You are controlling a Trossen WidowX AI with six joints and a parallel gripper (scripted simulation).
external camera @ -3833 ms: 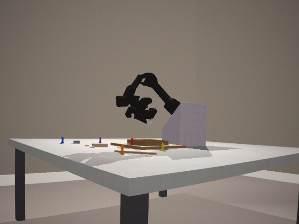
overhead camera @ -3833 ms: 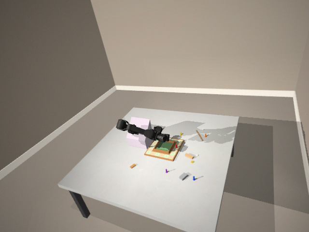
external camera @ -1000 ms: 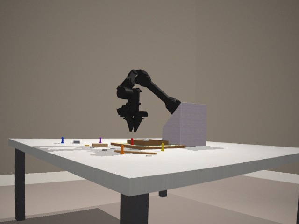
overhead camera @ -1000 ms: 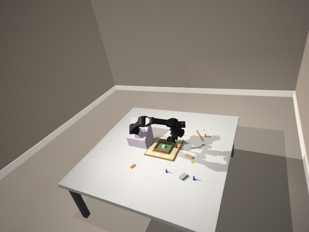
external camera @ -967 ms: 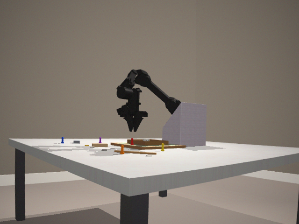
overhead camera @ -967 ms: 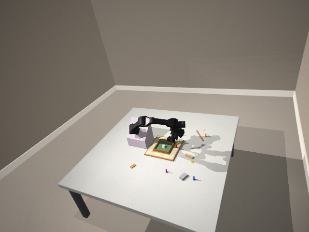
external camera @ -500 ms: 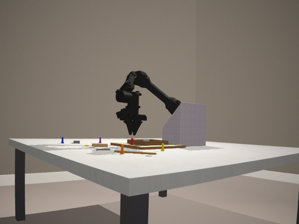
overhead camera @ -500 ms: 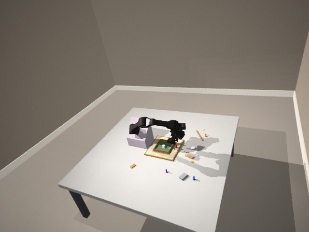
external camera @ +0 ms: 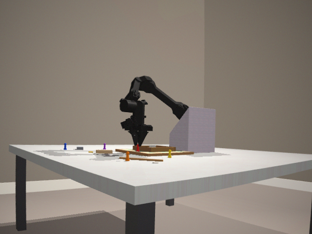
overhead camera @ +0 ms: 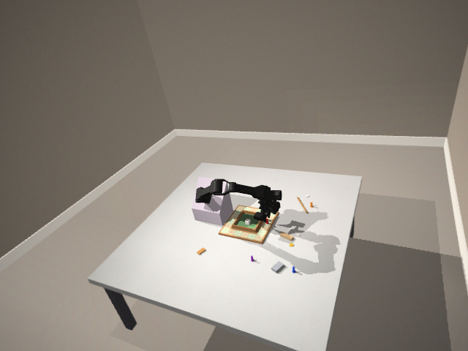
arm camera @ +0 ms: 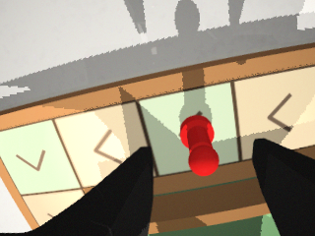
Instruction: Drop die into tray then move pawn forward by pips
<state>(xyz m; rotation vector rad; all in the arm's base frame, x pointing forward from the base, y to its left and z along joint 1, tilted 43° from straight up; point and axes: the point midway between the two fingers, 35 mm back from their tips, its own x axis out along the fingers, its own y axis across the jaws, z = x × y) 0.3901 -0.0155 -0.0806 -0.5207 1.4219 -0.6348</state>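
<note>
Right now the red pawn is 10 mm below my gripper tip. Also, from my gripper tip: green dice tray: 110 mm behind, 30 mm to the right, 30 mm below; then wooden block: 140 mm ahead, 60 mm to the right, 30 mm below; then white die: 110 mm behind, 40 mm to the right, 10 mm below.
</note>
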